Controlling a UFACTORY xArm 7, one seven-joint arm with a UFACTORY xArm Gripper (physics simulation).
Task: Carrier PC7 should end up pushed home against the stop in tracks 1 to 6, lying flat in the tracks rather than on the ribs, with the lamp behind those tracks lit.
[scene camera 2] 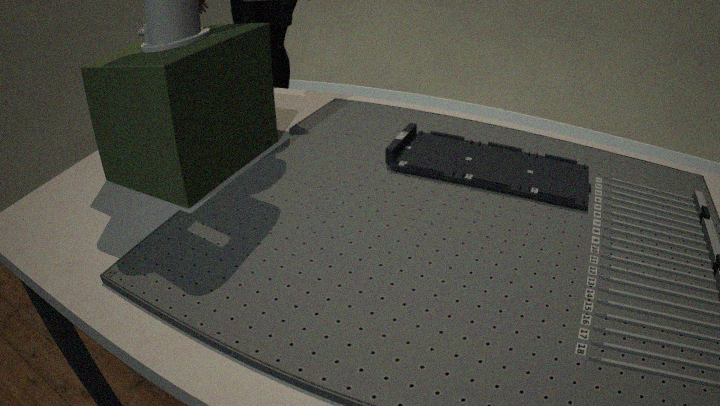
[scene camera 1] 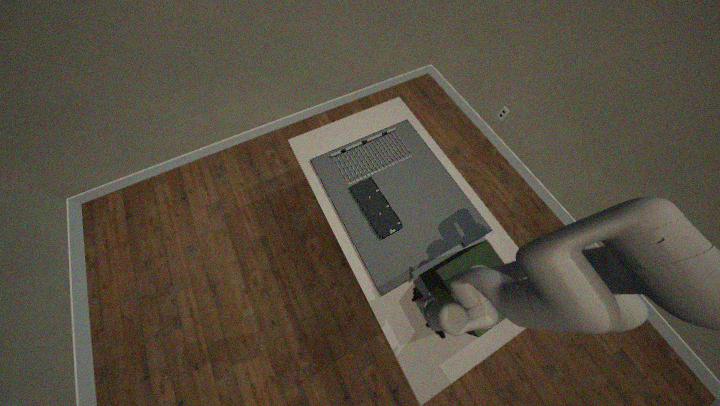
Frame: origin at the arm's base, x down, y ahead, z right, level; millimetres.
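Seen in the pictures: arm's base, origin of the base link: [scene camera 2: 175, 41].
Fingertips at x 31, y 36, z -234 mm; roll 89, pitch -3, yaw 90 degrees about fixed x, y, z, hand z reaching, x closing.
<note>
Pixels of each thing's top centre, then the offset from my fingertips to it. "*": a spot on its surface instead. Level surfaces: height alone.
- dark carrier, middle of its top: [scene camera 2: 497, 153] [scene camera 1: 375, 204] dz +123, dx +154, dy +476 mm
- perforated grey board, its level: dx +184 mm
- stop bar, surface spot: [scene camera 2: 711, 234] [scene camera 1: 352, 146] * dz +209, dx +168, dy +846 mm
- pale table, its level: dx +197 mm
The dark carrier [scene camera 1: 374, 206] [scene camera 2: 496, 166] lies on the perforated grey board [scene camera 1: 428, 176] [scene camera 2: 383, 282], outside the ribbed tracks [scene camera 1: 373, 158] [scene camera 2: 655, 270]. Its front end is close to the low-numbered end of the label strip; its upright end wall faces away from the tracks. The carrier's name is unreadable. The stop bar [scene camera 1: 352, 146] [scene camera 2: 711, 234] crosses the tracks' far end, with small black blocks on it; I see no lit lamp. My gripper [scene camera 1: 428, 314] is open and empty near the green box, well away from the carrier. It does not show in scene camera 2.
The green box [scene camera 1: 471, 259] [scene camera 2: 221, 116] stands under the arm base beside the board. The pale table [scene camera 1: 347, 123] [scene camera 2: 55, 226] extends around the board. The arm's shadow falls on the board's near-base end. A person's dark-clad legs [scene camera 2: 279, 47] show behind the box.
</note>
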